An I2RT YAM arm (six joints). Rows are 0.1 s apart.
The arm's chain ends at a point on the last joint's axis. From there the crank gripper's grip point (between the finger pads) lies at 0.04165 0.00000 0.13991 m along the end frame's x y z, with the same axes.
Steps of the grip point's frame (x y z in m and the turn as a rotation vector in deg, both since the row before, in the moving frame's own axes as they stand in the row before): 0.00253 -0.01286 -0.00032 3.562 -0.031 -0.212; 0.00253 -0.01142 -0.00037 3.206 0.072 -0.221; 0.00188 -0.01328 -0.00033 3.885 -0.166 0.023; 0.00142 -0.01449 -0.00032 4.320 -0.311 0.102; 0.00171 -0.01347 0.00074 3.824 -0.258 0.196; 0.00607 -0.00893 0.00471 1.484 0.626 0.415; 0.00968 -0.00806 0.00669 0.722 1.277 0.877; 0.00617 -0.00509 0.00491 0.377 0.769 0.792; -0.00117 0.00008 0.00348 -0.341 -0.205 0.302
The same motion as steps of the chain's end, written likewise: 0.00262 -0.00401 -0.00007 3.562 -0.031 -0.212; 0.00237 -0.00344 -0.00009 3.206 0.072 -0.221; 0.00228 -0.00381 -0.00013 3.885 -0.166 0.023; 0.00217 -0.00402 -0.00015 4.320 -0.311 0.102; 0.00232 -0.00427 0.00086 3.824 -0.258 0.196; 0.00453 -0.00562 0.00522 1.484 0.626 0.415; 0.00656 -0.00696 0.00766 0.722 1.277 0.877; 0.00429 -0.00476 0.00548 0.377 0.769 0.792; -0.00067 -0.00097 0.00334 -0.341 -0.205 0.302
